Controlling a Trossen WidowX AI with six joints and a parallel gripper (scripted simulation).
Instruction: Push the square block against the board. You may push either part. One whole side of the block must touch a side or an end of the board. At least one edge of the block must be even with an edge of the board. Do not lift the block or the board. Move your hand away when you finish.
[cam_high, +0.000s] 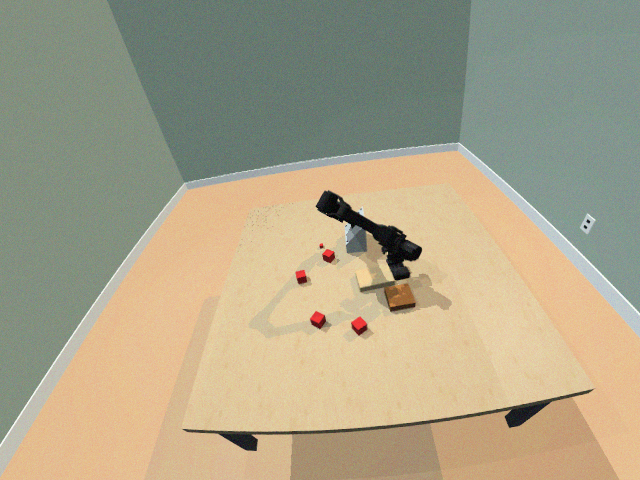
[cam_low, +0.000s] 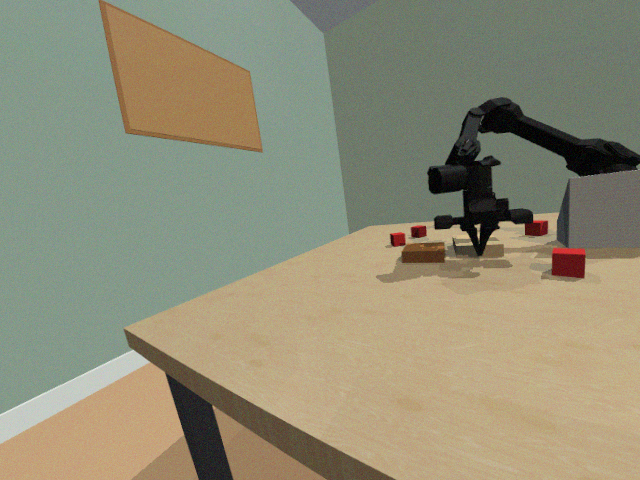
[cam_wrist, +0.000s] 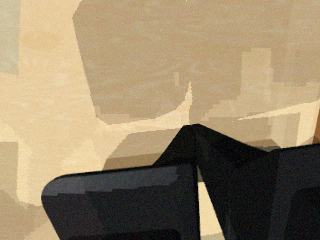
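Right now my gripper tip is 90 mm to the left of the pale tan board, 10 mm below it and 10 mm short of it. Round my gripper tip: brown square block 120 mm ahead, 10 mm to the right, 10 mm above.
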